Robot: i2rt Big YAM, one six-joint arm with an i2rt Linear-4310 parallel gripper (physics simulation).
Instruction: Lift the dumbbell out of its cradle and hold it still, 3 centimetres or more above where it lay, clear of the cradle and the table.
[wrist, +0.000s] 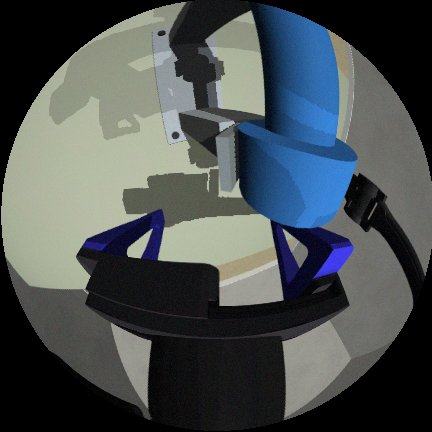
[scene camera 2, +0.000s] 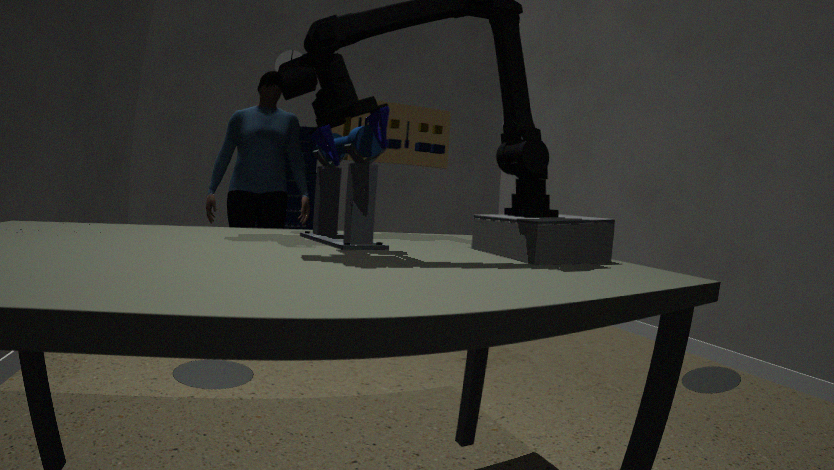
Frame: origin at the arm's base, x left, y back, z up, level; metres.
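Where they show: gripper, fingertip midpoint: (wrist: pixel 217 214) (scene camera 2: pixel 361 156); arm's base, origin of the base link: (scene camera 2: pixel 530 215).
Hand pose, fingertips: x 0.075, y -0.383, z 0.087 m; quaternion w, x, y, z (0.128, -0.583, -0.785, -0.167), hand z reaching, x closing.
Things, the pixels of their centre, and the offset from my fingertips. Level surfaces: height alone.
- blue dumbbell, body centre: (scene camera 2: pixel 346 144) dz +0.038, dx -0.142, dy -0.022 m
- grey cradle, body centre: (wrist: pixel 210 59) (scene camera 2: pixel 342 195) dz -0.071, dx -0.142, dy -0.022 m
- pale table, its level: dz -0.171 m
A blue dumbbell (scene camera 2: pixel 366 141) (wrist: pixel 298 187) lies in the top of a grey cradle (scene camera 2: pixel 361 204) (wrist: pixel 226 160), which has two upright posts on a base plate. In the wrist view its thick handle runs up to the top edge and its near round head is large, right of the middle. My gripper (scene camera 2: pixel 354 156) (wrist: pixel 217 214) is open, with blue fingers and nothing held between them. In scene camera 2 the fingers overlap the dumbbell at cradle-top height. In the wrist view the head lies just beyond the right fingertip and partly covers it, off to the right of the finger gap.
The cradle stands on a pale table (scene camera 2: pixel 175 280) (wrist: pixel 50 200). The arm (scene camera 2: pixel 402 20) arches over from its grey base box (scene camera 2: pixel 571 242) at the right. A person (scene camera 2: pixel 265 154) and a tan pegboard (scene camera 2: pixel 431 119) are in the background.
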